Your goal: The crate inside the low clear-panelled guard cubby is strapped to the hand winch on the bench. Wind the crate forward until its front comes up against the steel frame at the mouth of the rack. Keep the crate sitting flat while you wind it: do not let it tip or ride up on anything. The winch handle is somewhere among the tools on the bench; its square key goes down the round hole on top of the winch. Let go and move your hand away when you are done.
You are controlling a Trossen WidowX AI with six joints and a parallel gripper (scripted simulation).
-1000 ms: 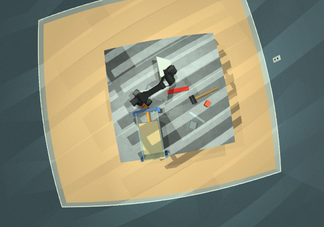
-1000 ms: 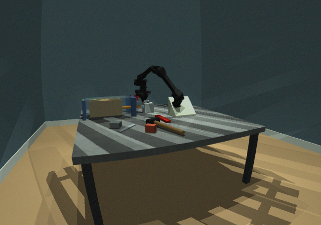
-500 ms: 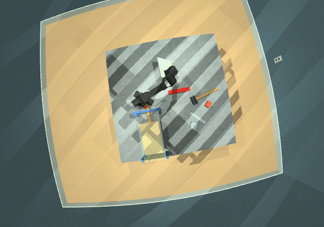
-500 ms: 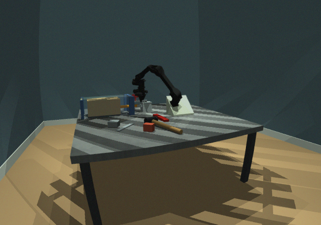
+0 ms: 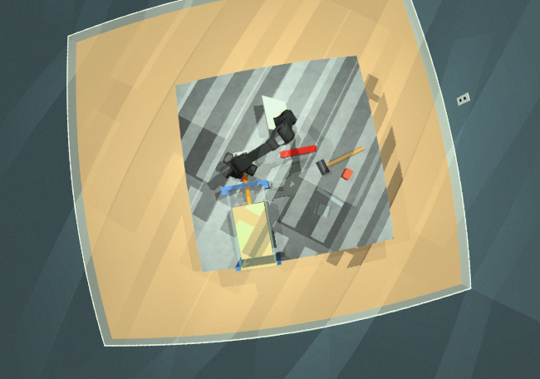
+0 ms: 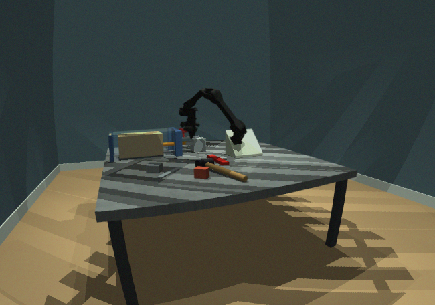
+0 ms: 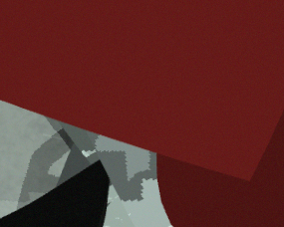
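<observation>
The winch handle is 20 mm ahead of my gripper tip, 20 mm above it and 10 mm to the right of it. Also, from my gripper tip: clear-panelled cubby 360 mm ahead, 40 mm to the right, 30 mm above; grey winch 60 mm below, 50 mm behind, 10 mm to the left; red spool-shaped handle grip 60 mm ahead, 40 mm above, 20 mm to the right.
</observation>
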